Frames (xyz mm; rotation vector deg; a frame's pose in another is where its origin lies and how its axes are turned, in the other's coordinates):
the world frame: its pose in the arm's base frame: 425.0 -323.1 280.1 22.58 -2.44 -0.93
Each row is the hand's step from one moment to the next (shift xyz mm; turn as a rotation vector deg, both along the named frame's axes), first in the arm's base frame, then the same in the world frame.
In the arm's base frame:
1: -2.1 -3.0 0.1 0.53 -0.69 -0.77
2: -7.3 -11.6 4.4 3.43 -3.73 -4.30
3: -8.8 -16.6 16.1 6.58 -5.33 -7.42
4: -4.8 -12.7 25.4 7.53 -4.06 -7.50
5: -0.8 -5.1 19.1 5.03 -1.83 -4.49
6: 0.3 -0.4 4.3 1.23 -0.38 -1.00
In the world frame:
1: -2.0 -2.7 1.3 0.52 -0.93 -0.47
2: -6.8 -9.1 8.8 3.35 -5.07 -2.69
3: -7.8 -9.2 21.6 6.42 -7.72 -5.09
4: -3.5 -2.0 28.5 7.33 -6.57 -5.70
5: 0.1 2.6 19.6 4.90 -3.38 -3.66
6: 0.5 1.3 4.1 1.20 -0.73 -0.83

